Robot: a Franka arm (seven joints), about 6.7 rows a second.
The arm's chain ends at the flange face. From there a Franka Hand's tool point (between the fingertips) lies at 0.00 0.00 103.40 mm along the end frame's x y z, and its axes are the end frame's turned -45 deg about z.
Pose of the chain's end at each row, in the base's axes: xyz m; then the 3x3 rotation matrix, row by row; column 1 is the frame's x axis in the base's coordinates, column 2 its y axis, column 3 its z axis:
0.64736 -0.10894 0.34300; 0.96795 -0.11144 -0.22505; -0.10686 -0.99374 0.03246; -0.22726 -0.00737 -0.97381
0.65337 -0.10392 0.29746; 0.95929 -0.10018 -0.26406; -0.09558 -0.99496 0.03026; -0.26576 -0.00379 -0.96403
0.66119 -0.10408 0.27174; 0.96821 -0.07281 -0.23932; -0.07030 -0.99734 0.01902; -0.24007 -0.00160 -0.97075
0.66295 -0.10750 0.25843; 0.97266 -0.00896 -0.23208; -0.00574 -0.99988 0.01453; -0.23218 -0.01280 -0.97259
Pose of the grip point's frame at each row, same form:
0.62409 -0.10558 0.24231; 0.76324 0.60564 -0.22505; 0.62712 -0.77824 0.03246; -0.15549 -0.16591 -0.97381
0.62607 -0.10079 0.19778; 0.74916 0.60748 -0.26406; 0.63596 -0.77113 0.03026; -0.18524 -0.19060 -0.96403
0.63644 -0.10211 0.17136; 0.73611 0.63314 -0.23932; 0.65552 -0.75494 0.01902; -0.16862 -0.17089 -0.97075
0.63895 -0.10600 0.15786; 0.69411 0.68144 -0.23208; 0.70296 -0.71108 0.01453; -0.15513 -0.17323 -0.97259

